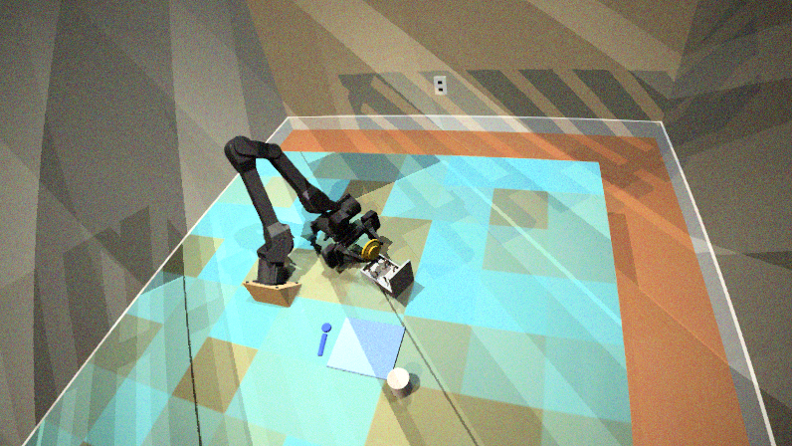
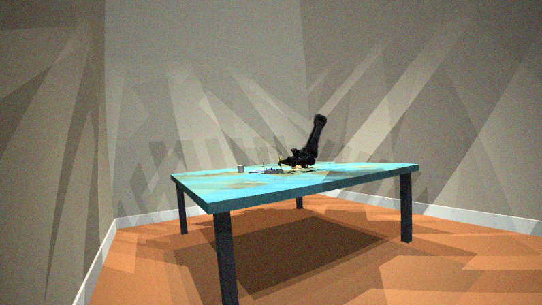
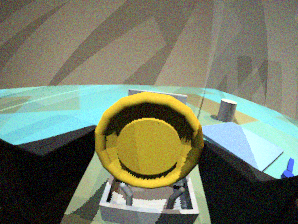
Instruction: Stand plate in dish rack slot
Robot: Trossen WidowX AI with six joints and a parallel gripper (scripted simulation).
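The grey dish rack is 40 mm below my gripper tip, 30 mm ahead of it and 20 mm to the right of it. From my gripper tip the other things lie so: yellow plate: 10 mm behind; light blue mat: 220 mm to the right, 70 mm below, 70 mm ahead; blue spoon: 230 mm to the right, 60 mm below, 40 mm behind.
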